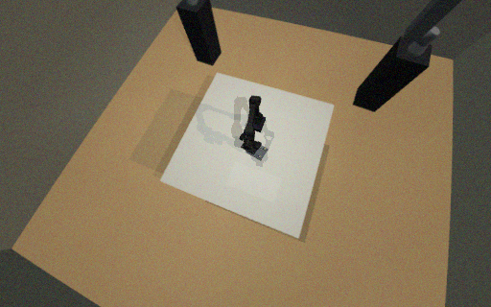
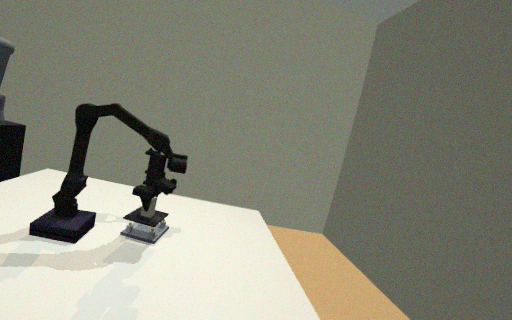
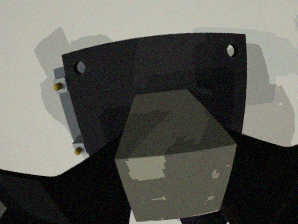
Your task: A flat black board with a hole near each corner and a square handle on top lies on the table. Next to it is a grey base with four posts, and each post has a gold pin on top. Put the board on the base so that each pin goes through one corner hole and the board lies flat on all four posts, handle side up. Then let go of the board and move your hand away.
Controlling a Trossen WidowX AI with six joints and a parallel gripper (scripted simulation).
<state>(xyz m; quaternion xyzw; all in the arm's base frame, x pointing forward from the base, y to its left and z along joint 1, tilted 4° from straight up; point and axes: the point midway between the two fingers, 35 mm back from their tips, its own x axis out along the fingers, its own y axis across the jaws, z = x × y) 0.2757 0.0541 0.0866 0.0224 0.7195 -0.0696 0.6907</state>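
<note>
Right now the grey base is 110 mm below my gripper tip, 60 mm to the left of it and 10 mm behind it. Also, from my gripper tip: flat black board (10 mm below).
</note>
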